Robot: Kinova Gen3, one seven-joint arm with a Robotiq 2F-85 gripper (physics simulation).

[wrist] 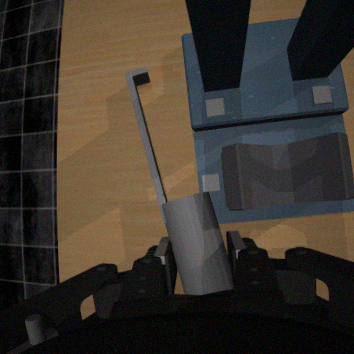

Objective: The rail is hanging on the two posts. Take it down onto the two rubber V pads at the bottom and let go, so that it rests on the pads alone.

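Places are measured from the arm's base along level axes (x ahead, y left, z up), in millimetres.
Pixels of known places: gripper, fingertip midpoint: (200, 249).
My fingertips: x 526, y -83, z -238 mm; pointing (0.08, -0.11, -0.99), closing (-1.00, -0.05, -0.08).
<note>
Ahead of a thing's pixels: the offset from my fingertips to its top centre. "spot": to the spot under its first point. Level surfaces: height alone.
The rail @(spot: dz +25, dx -1, dy -20 mm) (196, 220) shows in the wrist view as a thick grey cylinder, running from the lower middle up and slightly left. A thin grey strip with a hooked tip extends from near its far end. My gripper (200, 249) is shut on the rail, one finger on each side of the cylinder; its near end is hidden by the gripper body. Two dark posts (221, 47) (319, 45) rise at the upper right. A dark grey V pad @(spot: dz +21, dx -47, dy -42 mm) (287, 172) lies to the right of the rail's far end. I cannot make out a second pad or the rail's contact with the posts.
A blue stepped base @(dz +8 mm) (267, 107) lies under the posts and the V pad, with small pale squares on it. A wooden table top @(dz -3 mm) (95, 190) spreads around it. A dark tiled floor (30, 165) lies beyond the table's left edge.
</note>
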